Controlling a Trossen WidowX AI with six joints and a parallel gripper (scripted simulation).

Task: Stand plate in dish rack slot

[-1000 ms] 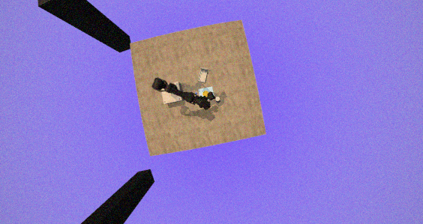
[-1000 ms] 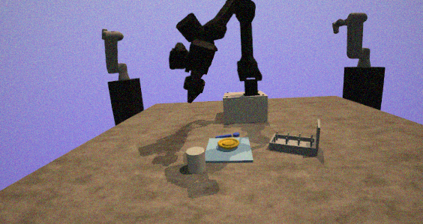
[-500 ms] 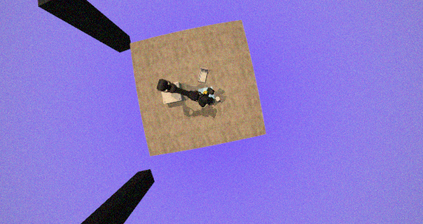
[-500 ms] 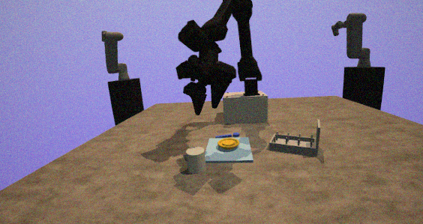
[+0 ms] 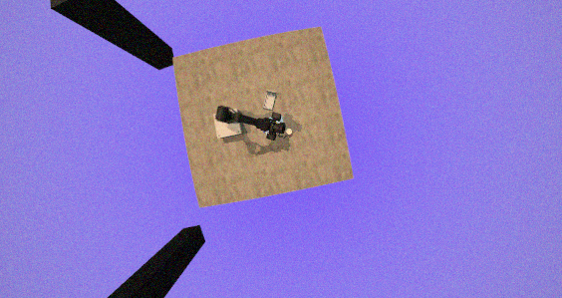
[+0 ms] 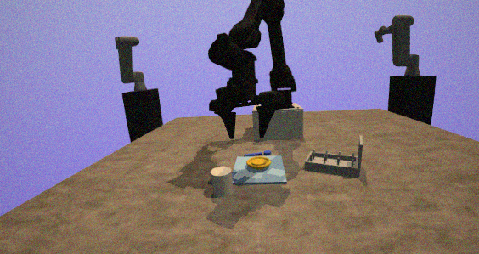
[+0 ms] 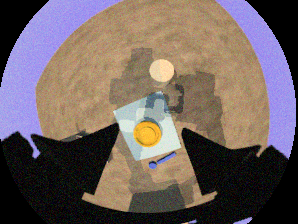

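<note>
My gripper tip is now 3 cm past the yellow plate, 3 cm to the right of it and 8 cm above it. Round my gripper tip: light blue mat: 2 cm behind, 3 cm to the left, 9 cm below; blue spoon: 12 cm behind, 4 cm to the left, 9 cm below; beige cup: 8 cm ahead, 5 cm to the right, 7 cm below.
</note>
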